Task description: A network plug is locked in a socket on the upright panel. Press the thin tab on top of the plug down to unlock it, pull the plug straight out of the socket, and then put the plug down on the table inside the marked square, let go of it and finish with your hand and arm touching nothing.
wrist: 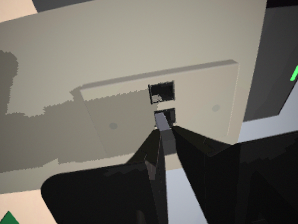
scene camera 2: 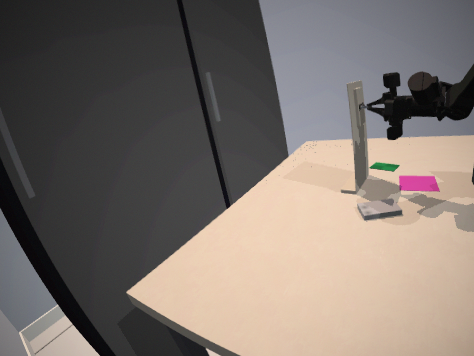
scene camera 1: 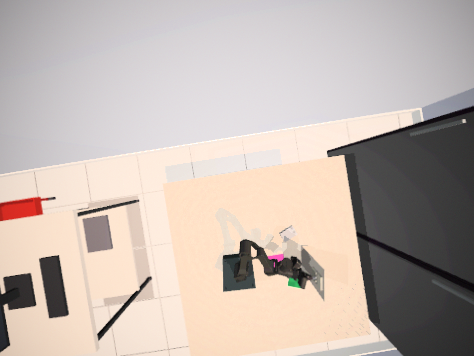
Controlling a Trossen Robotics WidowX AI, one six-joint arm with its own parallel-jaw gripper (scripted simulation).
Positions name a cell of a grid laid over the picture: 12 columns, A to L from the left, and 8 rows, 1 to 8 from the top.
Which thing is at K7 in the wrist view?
The gripper.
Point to an upright grey panel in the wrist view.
D4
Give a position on an upright grey panel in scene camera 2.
J3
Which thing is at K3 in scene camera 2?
The gripper.
